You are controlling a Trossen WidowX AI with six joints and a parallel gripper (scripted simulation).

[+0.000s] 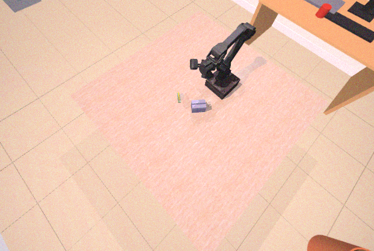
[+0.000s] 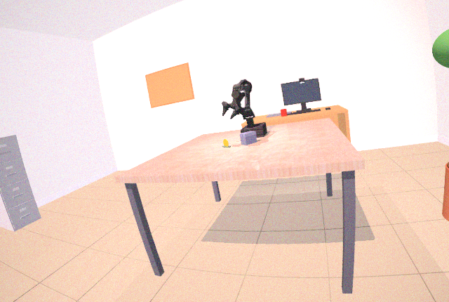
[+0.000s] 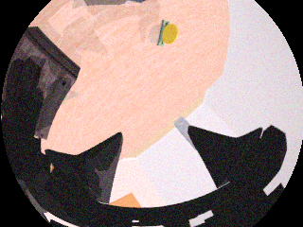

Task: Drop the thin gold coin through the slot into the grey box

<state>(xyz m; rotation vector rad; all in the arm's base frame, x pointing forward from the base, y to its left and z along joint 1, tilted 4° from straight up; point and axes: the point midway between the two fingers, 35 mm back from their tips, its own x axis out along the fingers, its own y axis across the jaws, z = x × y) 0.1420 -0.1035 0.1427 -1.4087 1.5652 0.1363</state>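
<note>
Now: gripper tip 170 mm short of the gold coin, 160 mm above it and 30 mm to the right of it.
</note>
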